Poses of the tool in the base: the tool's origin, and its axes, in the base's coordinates. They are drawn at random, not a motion.
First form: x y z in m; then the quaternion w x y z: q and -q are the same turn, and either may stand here.
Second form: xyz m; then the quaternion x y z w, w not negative. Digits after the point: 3 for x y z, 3 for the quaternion.
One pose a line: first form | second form
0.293, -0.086, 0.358, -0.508, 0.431, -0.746, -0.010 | 0.293, -0.086, 0.358, -0.431, 0.746, 0.010, 0.508
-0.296, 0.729, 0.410, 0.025, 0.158, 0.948, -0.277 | -0.296, 0.729, 0.410, 0.158, 0.948, -0.277, 0.025
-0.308, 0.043, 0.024, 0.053, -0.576, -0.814, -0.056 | -0.308, 0.043, 0.024, -0.576, -0.814, -0.056, 0.053
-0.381, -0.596, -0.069, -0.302, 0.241, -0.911, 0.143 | -0.381, -0.596, -0.069, -0.241, 0.911, -0.143, 0.302
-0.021, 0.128, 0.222, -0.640, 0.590, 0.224, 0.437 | -0.021, 0.128, 0.222, -0.590, -0.224, -0.437, 0.640
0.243, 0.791, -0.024, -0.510, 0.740, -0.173, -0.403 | 0.243, 0.791, -0.024, -0.740, 0.173, 0.403, 0.510
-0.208, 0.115, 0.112, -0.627, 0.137, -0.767, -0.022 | -0.208, 0.115, 0.112, -0.137, 0.767, 0.022, 0.627
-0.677, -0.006, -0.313, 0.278, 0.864, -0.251, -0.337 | -0.677, -0.006, -0.313, 0.864, -0.251, -0.337, 0.278
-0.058, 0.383, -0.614, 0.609, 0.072, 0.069, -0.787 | -0.058, 0.383, -0.614, 0.072, 0.069, -0.787, 0.609
